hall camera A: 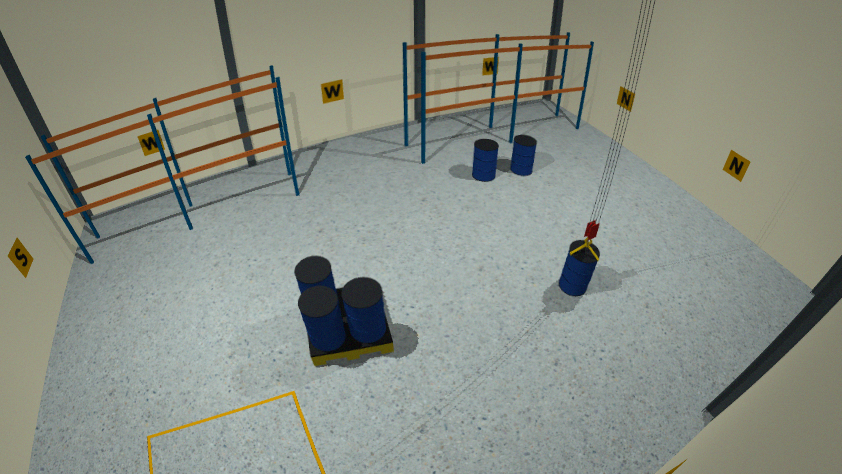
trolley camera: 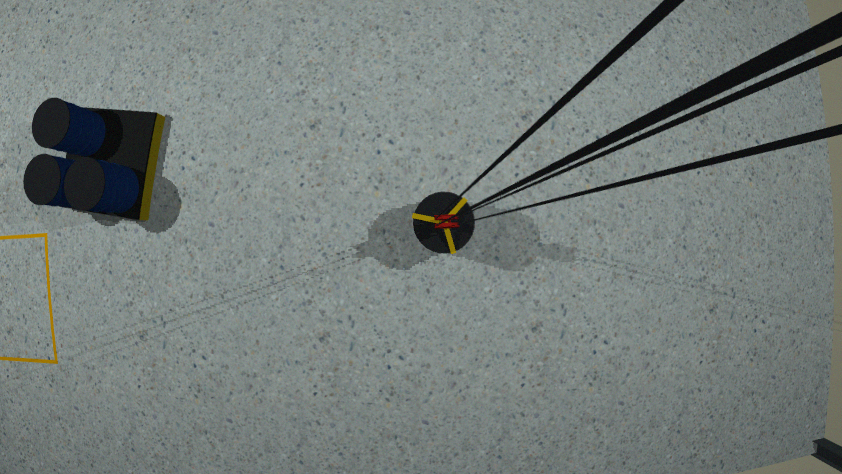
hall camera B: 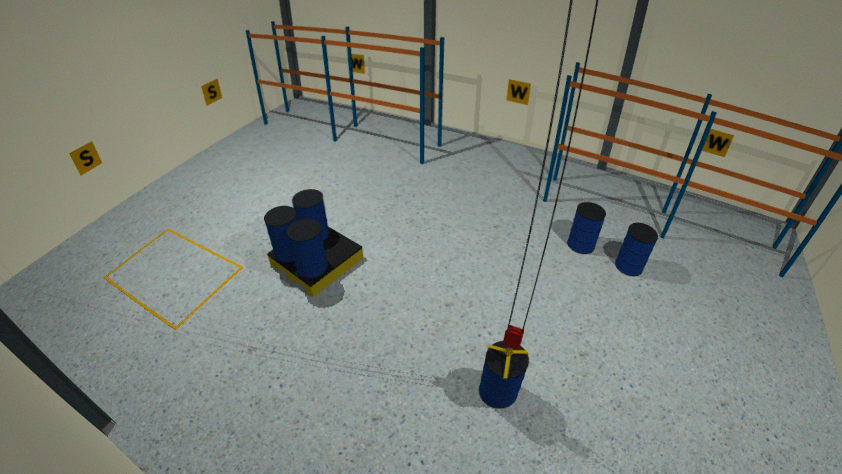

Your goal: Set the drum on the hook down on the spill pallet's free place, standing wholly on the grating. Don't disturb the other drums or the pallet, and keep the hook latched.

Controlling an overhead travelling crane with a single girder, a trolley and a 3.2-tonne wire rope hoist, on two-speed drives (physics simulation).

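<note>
The blue drum (hall camera A: 576,275) (hall camera B: 500,385) (trolley camera: 427,235) with a black lid hangs upright from the hook, low over the floor and well apart from the pallet. My gripper (hall camera A: 587,240) (hall camera B: 509,351) (trolley camera: 446,221), the hook under the red block, is shut on this drum's yellow three-legged sling; the latch is too small to make out. The spill pallet (hall camera A: 353,355) (hall camera B: 338,269) (trolley camera: 152,167) has yellow sides and dark grating and bears three blue drums. Its free place is the right corner in hall camera B and the upper right in the trolley camera; in hall camera A a drum largely hides it.
Two loose blue drums (hall camera A: 484,160) (hall camera A: 523,155) (hall camera B: 586,228) (hall camera B: 636,250) stand on the floor near a rack (hall camera A: 423,108) (hall camera B: 688,176). Another rack (hall camera A: 170,170) (hall camera B: 422,105) stands along the same wall. A yellow marked rectangle (hall camera A: 220,415) (hall camera B: 209,298) (trolley camera: 51,297) lies beside the pallet.
</note>
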